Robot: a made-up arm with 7 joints.
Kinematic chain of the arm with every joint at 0, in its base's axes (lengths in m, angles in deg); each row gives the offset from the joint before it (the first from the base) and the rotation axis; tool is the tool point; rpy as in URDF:
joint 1: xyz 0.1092 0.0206 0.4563 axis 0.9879 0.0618 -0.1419
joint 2: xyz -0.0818 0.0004 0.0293 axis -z
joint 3: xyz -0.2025 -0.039 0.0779 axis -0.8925 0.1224 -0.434
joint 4: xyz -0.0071 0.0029 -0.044 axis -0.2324 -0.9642 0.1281
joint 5: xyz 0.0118 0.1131 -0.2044 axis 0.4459 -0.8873 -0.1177
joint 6: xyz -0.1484 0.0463 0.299 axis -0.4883 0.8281 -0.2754
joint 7: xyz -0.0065 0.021 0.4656 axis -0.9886 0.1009 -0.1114
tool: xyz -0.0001 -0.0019 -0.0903 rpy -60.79 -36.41 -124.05
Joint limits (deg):
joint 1: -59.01..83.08
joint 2: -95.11..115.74
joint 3: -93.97..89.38
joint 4: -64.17..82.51
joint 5: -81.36..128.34
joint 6: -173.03..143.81
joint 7: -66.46..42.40
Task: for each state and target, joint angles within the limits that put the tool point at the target. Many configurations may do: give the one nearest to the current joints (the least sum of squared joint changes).
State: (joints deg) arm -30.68 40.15 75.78 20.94 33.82 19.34 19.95
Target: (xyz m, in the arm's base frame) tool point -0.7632 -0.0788 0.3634
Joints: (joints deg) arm -43.57 12.66 63.51 45.74 57.12 11.09 16.90
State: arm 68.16 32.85 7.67 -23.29 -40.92 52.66 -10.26
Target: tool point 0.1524 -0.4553 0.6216
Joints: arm 83.08 41.05 -17.58 -23.85 -11.83 26.74 -3.91
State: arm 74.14 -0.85 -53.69 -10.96 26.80 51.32 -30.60
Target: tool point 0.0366 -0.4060 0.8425
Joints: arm 68.01 11.21 -46.98 -18.67 -11.40 47.94 -41.85
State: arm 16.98 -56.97 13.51 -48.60 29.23 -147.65 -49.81
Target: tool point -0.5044 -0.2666 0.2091
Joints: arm 27.37 -43.32 14.10 -45.44 37.38 -151.97 -51.39
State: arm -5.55 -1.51 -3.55 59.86 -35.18 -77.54 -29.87
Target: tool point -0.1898 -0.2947 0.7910
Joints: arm -14.21 -46.78 -23.20 30.56 -50.89 -109.66 -14.28
